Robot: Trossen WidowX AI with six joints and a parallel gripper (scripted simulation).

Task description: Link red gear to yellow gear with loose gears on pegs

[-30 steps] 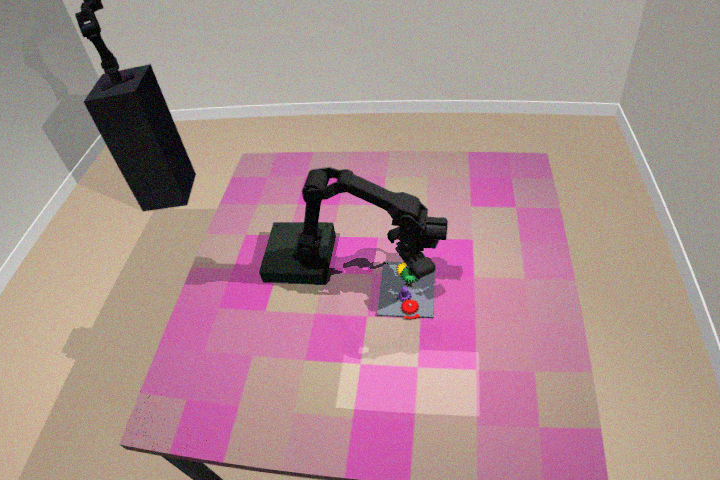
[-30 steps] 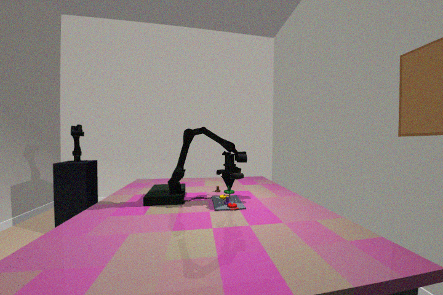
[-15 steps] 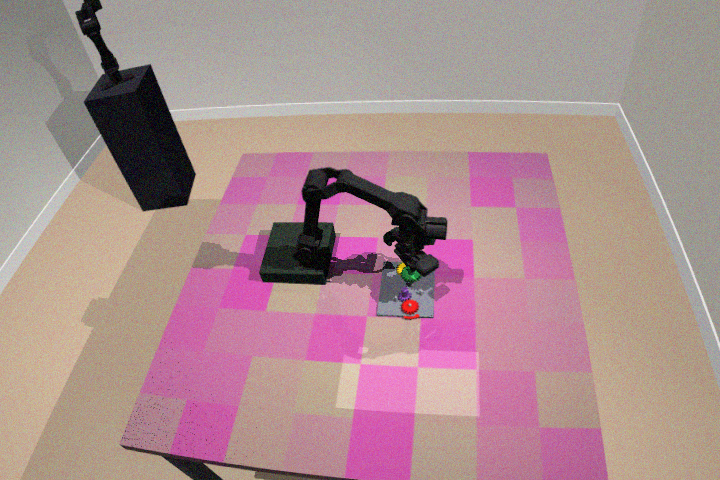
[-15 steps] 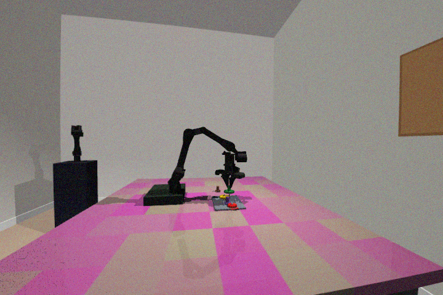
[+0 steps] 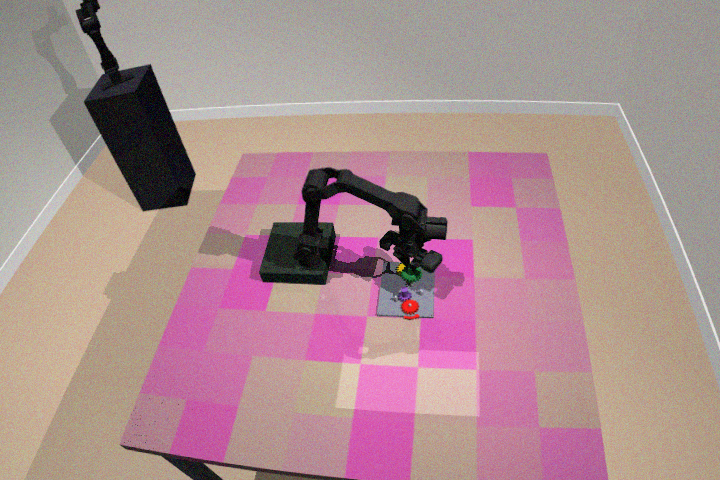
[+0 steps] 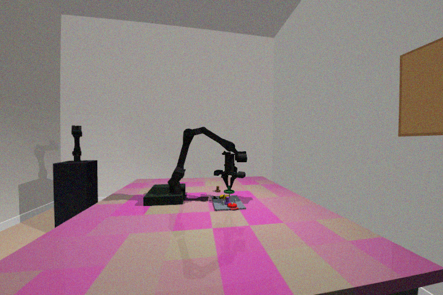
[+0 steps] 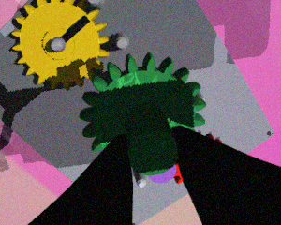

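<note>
My gripper tip is 6 cm above the purple gear, 4 cm to the left of it and 3 cm past it. Also, from my gripper tip: green gear: 1 cm below; then yellow gear: 7 cm below, 6 cm to the left, 1 cm behind; then red gear: 8 cm to the right, 7 cm below, 2 cm behind.
</note>
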